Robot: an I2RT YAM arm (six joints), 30 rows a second.
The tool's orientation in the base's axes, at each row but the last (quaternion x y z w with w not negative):
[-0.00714 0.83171 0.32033 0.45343]
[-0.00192 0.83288 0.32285 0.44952]
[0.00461 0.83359 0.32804 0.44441]
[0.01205 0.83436 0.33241 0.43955]
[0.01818 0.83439 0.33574 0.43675]
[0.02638 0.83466 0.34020 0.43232]
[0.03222 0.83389 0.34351 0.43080]
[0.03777 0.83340 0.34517 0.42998]
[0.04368 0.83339 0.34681 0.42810]
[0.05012 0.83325 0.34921 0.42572]
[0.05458 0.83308 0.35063 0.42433]
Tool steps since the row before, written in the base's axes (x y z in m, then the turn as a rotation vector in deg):
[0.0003 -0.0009 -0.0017 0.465 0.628 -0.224]
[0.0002 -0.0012 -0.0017 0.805 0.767 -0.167]
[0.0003 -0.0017 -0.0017 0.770 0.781 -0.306]
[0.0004 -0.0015 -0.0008 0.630 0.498 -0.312]
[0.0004 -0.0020 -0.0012 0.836 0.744 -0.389]
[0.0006 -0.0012 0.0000 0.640 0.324 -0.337]
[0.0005 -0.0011 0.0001 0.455 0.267 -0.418]
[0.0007 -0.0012 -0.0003 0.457 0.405 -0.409]
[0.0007 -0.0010 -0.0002 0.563 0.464 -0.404]
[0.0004 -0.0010 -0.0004 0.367 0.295 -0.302]
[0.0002 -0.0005 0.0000 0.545 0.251 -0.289]
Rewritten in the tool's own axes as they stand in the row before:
[0.0009 -0.0017 0.0004 0.071 0.241 0.773]
[0.0008 -0.0019 0.0002 -0.134 0.281 1.080]
[0.0006 -0.0024 0.0000 -0.006 0.226 1.116]
[-0.0001 -0.0017 -0.0002 -0.004 0.040 0.861]
[0.0000 -0.0023 -0.0003 0.003 0.132 1.177]
[-0.0008 -0.0011 -0.0002 -0.053 -0.111 0.783]
[-0.0008 -0.0009 -0.0003 0.099 -0.158 0.647]
[-0.0007 -0.0013 0.0000 0.141 -0.048 0.720]
[-0.0007 -0.0010 0.0001 0.093 -0.024 0.828]
[-0.0004 -0.0011 -0.0001 0.084 -0.046 0.551]
[-0.0003 -0.0004 -0.0001 -0.055 -0.107 0.655]

